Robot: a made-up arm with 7 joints.
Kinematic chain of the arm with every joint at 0, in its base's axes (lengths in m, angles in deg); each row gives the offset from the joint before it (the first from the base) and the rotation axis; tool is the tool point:
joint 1: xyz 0 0 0.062 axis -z
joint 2: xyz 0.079 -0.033 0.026 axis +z
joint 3: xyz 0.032 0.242 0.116 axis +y
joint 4: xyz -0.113 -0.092 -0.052 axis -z
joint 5: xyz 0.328 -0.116 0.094 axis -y
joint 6: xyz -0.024 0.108 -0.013 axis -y
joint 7: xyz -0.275 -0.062 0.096 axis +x
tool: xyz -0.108 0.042 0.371
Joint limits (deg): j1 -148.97..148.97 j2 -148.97..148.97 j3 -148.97..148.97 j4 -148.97..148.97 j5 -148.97..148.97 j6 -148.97..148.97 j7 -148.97..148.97
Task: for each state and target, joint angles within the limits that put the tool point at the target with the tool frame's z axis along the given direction. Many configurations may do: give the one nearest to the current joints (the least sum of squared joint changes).
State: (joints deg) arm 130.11 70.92 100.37 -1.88 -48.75 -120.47 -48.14
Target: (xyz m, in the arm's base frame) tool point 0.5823 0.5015 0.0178 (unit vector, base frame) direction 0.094 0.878 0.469
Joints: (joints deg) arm 118.44 52.99 88.28 -49.99 -61.14 -116.65 -41.77
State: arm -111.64 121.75 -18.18 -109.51 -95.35 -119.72 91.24
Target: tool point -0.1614 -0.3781 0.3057 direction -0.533 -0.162 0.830
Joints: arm -105.86 117.35 -57.65 -90.18 -126.13 -148.97 75.47
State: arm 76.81 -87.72 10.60 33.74 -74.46 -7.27 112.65
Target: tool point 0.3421 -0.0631 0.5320 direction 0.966 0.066 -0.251
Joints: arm 92.67 -103.12 6.92 48.38 -51.46 8.26 119.49
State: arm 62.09 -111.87 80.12 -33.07 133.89 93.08 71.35
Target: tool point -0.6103 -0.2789 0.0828 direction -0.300 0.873 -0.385
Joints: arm 62.60 -115.60 56.27 -53.72 148.97 119.34 115.60
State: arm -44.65 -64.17 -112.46 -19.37 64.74 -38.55 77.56
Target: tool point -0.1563 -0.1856 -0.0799 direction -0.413 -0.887 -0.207
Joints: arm -44.54 -49.12 -103.22 8.75 52.27 -54.89 67.70
